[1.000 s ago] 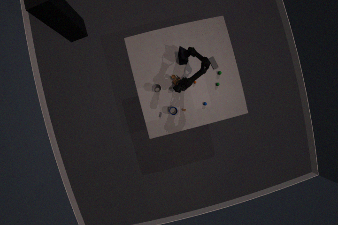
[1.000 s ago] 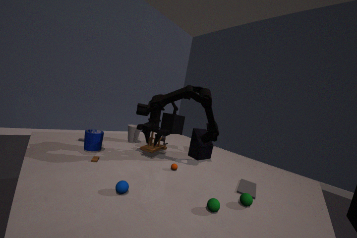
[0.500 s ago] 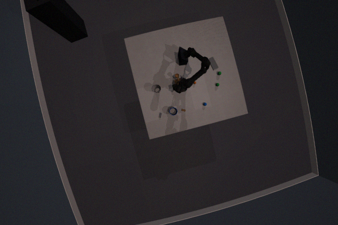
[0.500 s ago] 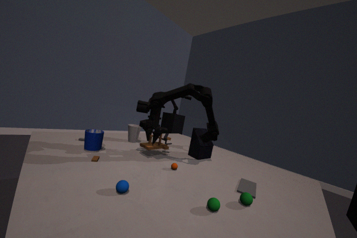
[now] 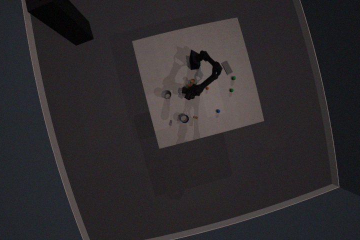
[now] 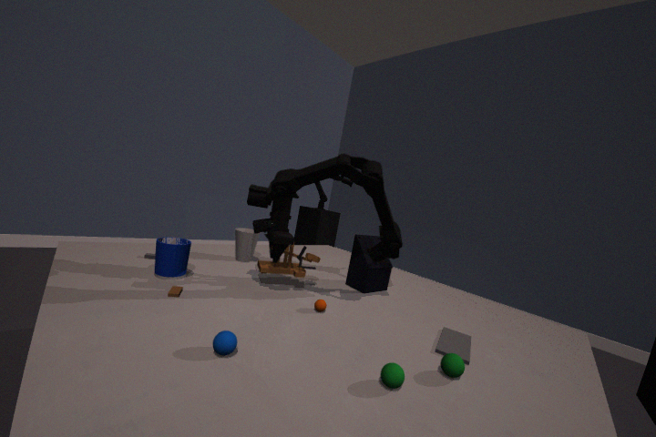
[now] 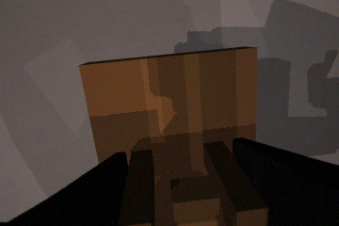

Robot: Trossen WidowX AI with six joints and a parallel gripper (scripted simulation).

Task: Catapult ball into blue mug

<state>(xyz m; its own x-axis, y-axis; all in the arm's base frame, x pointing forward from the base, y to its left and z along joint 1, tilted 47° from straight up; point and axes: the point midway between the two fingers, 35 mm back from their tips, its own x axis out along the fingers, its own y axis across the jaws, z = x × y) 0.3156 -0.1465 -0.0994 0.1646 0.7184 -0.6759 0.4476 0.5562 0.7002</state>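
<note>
The catapult frame is 4 cm behind my gripper tip, 2 cm to the left of it and 5 cm above it. Also, from my gripper tip: orange ball: 21 cm to the left, 6 cm below; then grey cup: 5 cm behind, 25 cm to the right, 4 cm below; then wooden catapult: 5 cm behind, 5 cm to the left, 2 cm above.
</note>
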